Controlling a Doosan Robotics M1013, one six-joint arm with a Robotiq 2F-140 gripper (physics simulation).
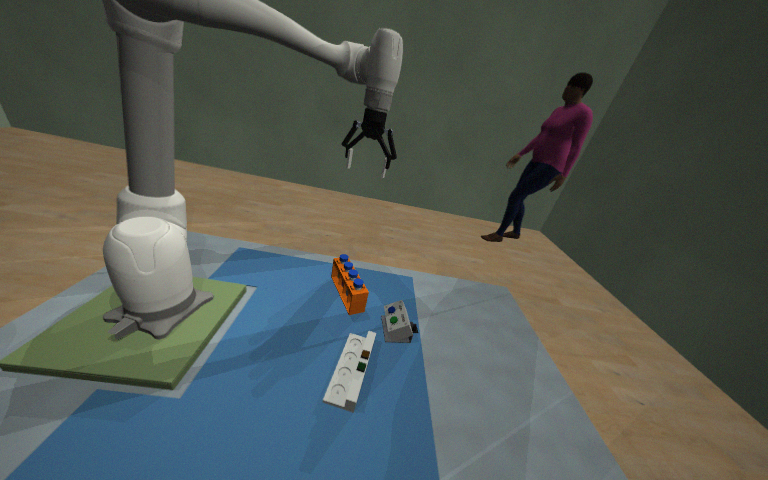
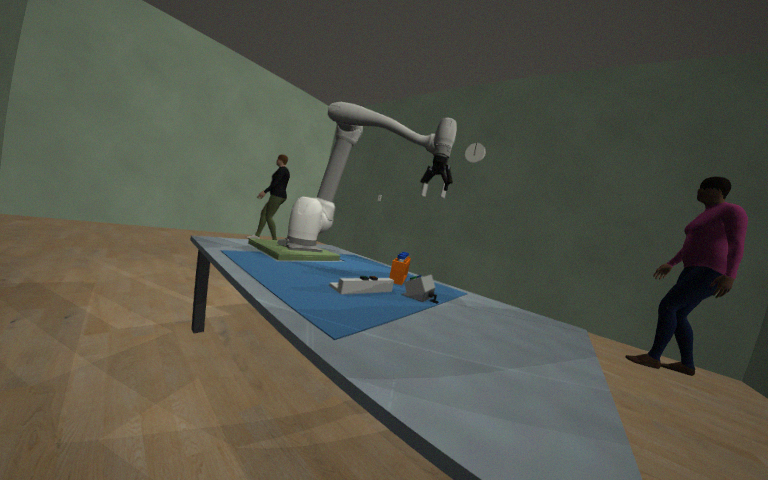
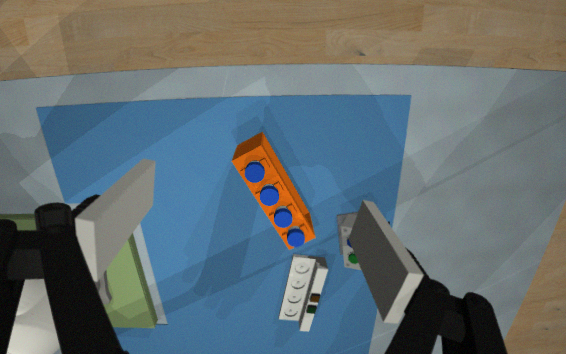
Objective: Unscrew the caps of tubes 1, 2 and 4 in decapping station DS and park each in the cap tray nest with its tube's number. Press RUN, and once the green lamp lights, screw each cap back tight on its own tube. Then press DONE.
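Frame: origin at the arm's base, x right, y ahead, z up, level; centimetres.
Seen in the pictures: gripper, fingertip midpoint: (image 1: 365, 172) (image 2: 432, 196) (image 3: 258, 202); arm's base, origin of the base link: (image 1: 163, 307) (image 2: 300, 247).
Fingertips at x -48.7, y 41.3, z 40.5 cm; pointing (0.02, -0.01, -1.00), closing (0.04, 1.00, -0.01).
Note:
Offsets run from my fingertips to a thing's top centre. "*": to the spot under its first point. Level surfaces: height alone.
The orange decapping station @(dx +17.2, dy +4.7, dz -32.8 cm) (image 1: 356, 303) (image 2: 399, 272) (image 3: 250, 148) stands upright on the mat, with blue caps seated in a row; one cap @(dx +23.3, dy +9.6, dz -31.0 cm) (image 1: 358, 283) (image 3: 295, 237) is at the end nearest the cap tray. Tube numbers are not legible. The white cap tray @(dx +46.7, dy +16.6, dz -37.8 cm) (image 1: 356, 389) (image 2: 365, 286) (image 3: 320, 278) has empty round nests and a dark green lamp @(dx +48.6, dy +19.4, dz -37.8 cm) (image 1: 361, 366) (image 3: 311, 309) that looks unlit. The grey button box @(dx +27.2, dy +26.1, dz -34.7 cm) (image 1: 398, 333) (image 2: 420, 288) (image 3: 345, 220) has a green button @(dx +30.1, dy +24.8, dz -35.6 cm) (image 1: 393, 320) (image 3: 353, 258) and a blue one @(* dx +26.1, dy +23.1, dz -36.1 cm) (image 1: 391, 309). My gripper (image 1: 367, 171) (image 2: 434, 195) (image 3: 258, 202) is open and empty, high above the station.
A brown lamp @(dx +44.7, dy +19.4, dz -37.8 cm) (image 1: 365, 354) (image 3: 315, 298) sits beside the green one. The blue mat @(dz -43.1 cm) (image 1: 254, 430) (image 2: 339, 325) (image 3: 150, 125) lies on the grey table @(dz -43.4 cm) (image 1: 492, 396) (image 2: 481, 362). The arm's base stands on a green plate (image 1: 67, 350) (image 2: 311, 256). A person in pink (image 1: 557, 133) (image 2: 713, 237) stands beyond the table.

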